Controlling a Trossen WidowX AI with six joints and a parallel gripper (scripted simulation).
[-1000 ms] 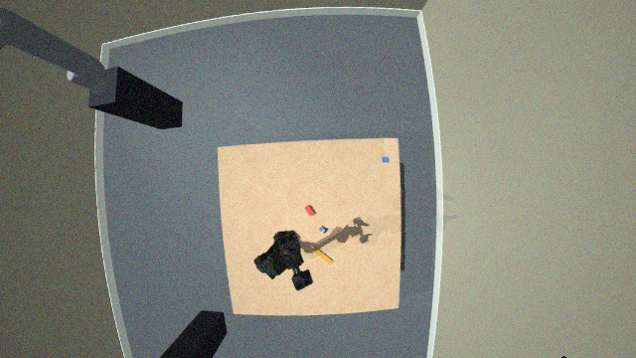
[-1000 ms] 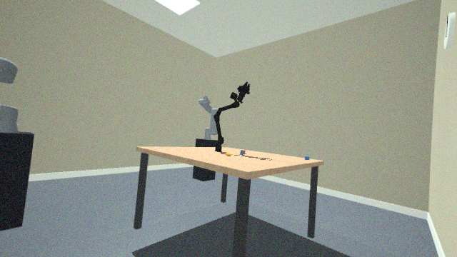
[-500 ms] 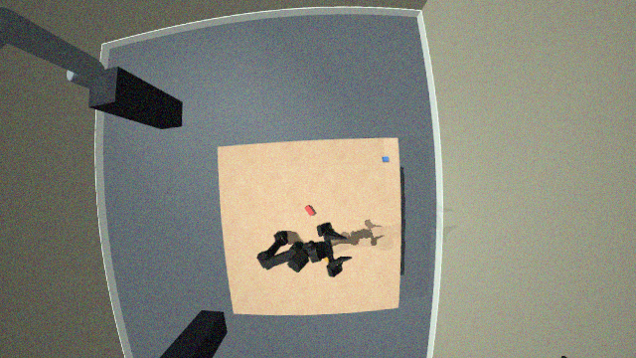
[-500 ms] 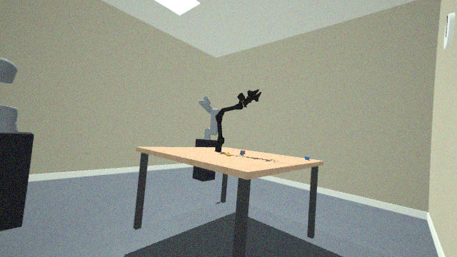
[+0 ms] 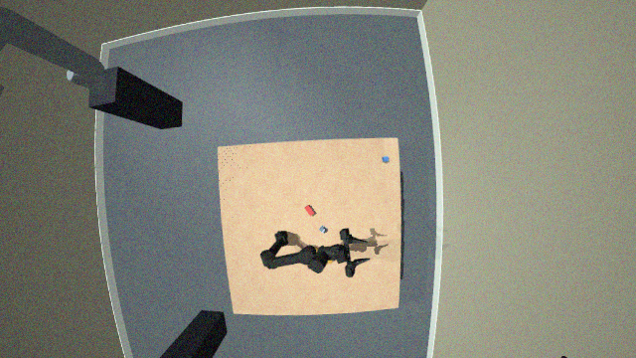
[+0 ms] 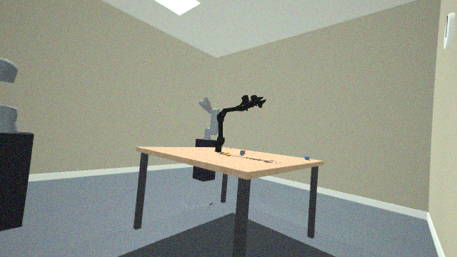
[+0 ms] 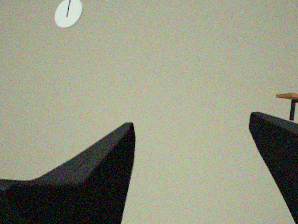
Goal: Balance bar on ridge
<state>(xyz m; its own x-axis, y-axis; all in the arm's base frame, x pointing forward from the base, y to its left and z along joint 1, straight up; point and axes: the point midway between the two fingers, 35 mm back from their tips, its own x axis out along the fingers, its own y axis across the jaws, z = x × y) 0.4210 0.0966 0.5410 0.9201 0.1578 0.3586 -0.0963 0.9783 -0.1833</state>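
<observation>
The yellow bar lies 55 cm below my gripper tip, 26 cm to the right of it and 18 cm behind it. Round my gripper tip: small blue cube (54 cm below, 40 cm to the left, 29 cm ahead); then red block (54 cm below, 25 cm behind, 7 cm to the left).
</observation>
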